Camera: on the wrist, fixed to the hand. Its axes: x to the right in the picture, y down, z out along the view.
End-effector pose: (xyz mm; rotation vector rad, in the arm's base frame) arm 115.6 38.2 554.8 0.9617 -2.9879 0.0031
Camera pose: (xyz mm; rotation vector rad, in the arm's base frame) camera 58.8 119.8 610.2 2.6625 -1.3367 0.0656
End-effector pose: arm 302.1 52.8 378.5 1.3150 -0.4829 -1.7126
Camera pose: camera 393.7 13.4 433.5 -1.6140 -0.8003 2.1665
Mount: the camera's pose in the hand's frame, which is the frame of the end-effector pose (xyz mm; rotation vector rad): -1.3 99.4 -55.5 -0.0069 0.1830 -1.5842
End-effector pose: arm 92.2 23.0 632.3 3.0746 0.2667 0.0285
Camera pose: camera 106.7 -72.0 693.3 1.9628 2.3872 0.2133
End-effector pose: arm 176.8 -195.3 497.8 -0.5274 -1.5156 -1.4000
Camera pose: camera 279.2 -222.0 539.7 -1.0452 1.6981 2.3765
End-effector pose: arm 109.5 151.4 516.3 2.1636 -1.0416 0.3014
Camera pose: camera 38.5 147.8 605.2 2.2114 0.8792 -0.2624
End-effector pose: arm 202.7 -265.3 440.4 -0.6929 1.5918 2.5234
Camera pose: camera 192.5 -359.0 504.3 -1.3964 0.4761 1.2448
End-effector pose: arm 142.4 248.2 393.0 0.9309 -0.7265 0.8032
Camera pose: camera 68.6 333.5 408.7 1.0705 0.2804 -0.5237
